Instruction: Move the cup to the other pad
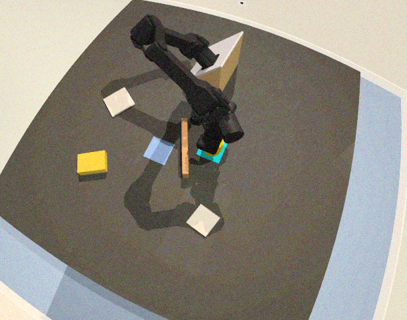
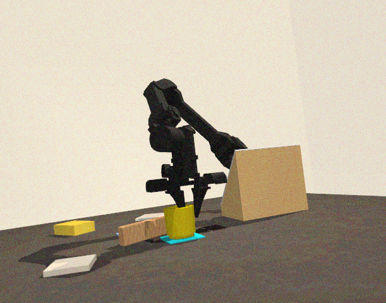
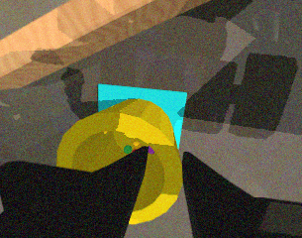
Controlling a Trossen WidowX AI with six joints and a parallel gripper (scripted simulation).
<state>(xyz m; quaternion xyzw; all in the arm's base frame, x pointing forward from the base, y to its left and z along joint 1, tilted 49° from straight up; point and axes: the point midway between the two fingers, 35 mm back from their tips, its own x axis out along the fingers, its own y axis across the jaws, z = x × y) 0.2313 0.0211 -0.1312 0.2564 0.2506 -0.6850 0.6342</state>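
My gripper tip is 20 mm short of the yellow cup. Also, from my gripper tip: wooden bar 60 mm ahead, 80 mm to the right, 30 mm below; pale blue pad 100 mm ahead, 170 mm to the right, 50 mm below; cyan pad 30 mm ahead, 50 mm below.
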